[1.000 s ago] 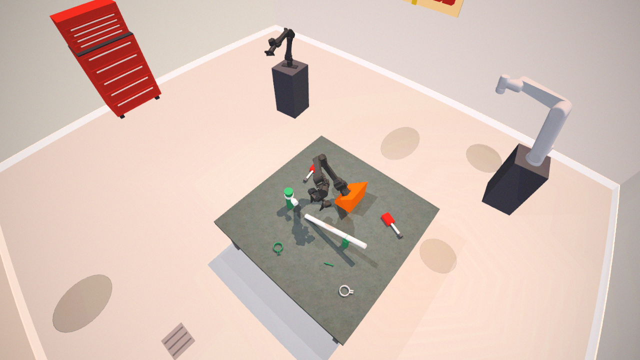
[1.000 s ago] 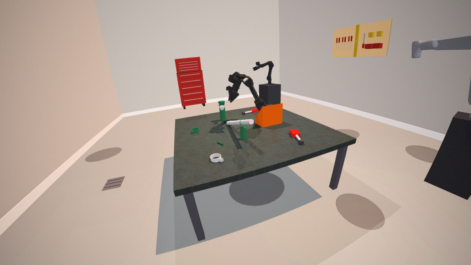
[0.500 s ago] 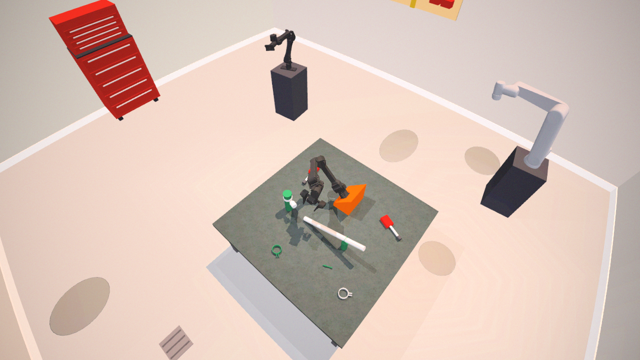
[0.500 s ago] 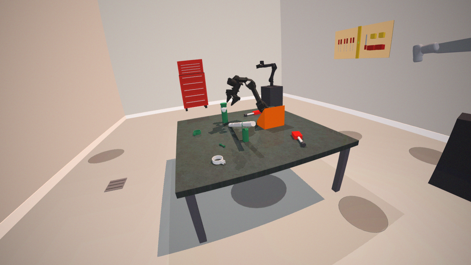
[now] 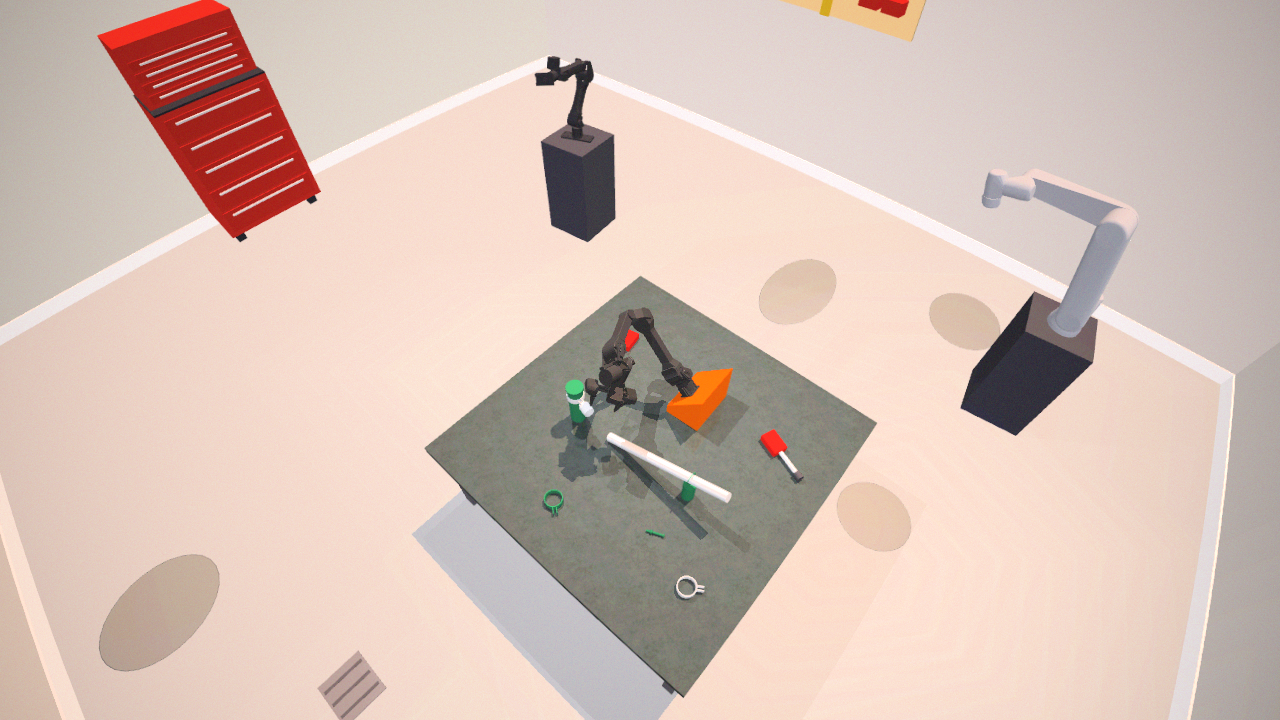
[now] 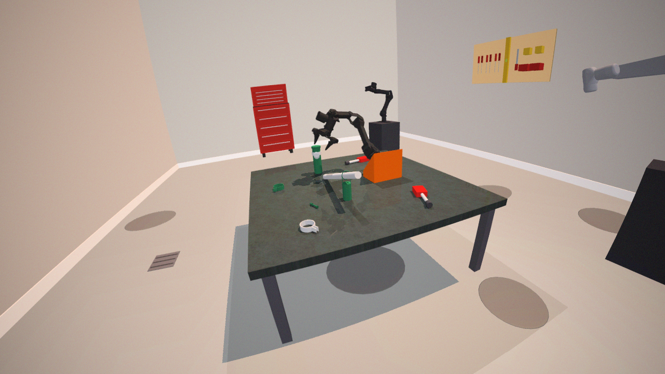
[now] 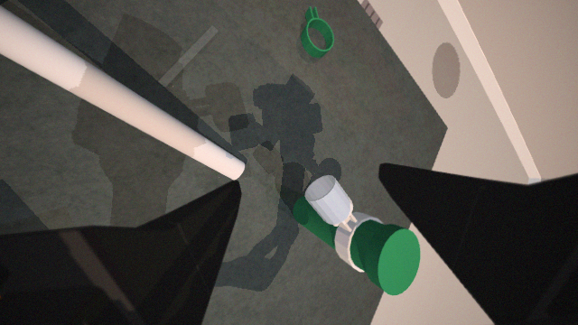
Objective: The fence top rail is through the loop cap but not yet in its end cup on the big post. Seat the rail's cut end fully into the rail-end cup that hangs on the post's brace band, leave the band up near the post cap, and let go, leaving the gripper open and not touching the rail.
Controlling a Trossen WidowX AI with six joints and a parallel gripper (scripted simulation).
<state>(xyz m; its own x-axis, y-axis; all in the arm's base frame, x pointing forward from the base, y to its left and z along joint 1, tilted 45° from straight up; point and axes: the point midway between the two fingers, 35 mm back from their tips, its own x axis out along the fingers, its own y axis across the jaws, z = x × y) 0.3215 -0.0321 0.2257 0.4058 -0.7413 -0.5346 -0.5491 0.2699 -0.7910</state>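
My gripper tip is 9 cm to the left of the rail-end cup and 7 cm above it. Round my gripper tip: short green post: 39 cm to the left, 12 cm below, 2 cm ahead; small green bolt: 38 cm to the left, 22 cm below, 20 cm ahead.
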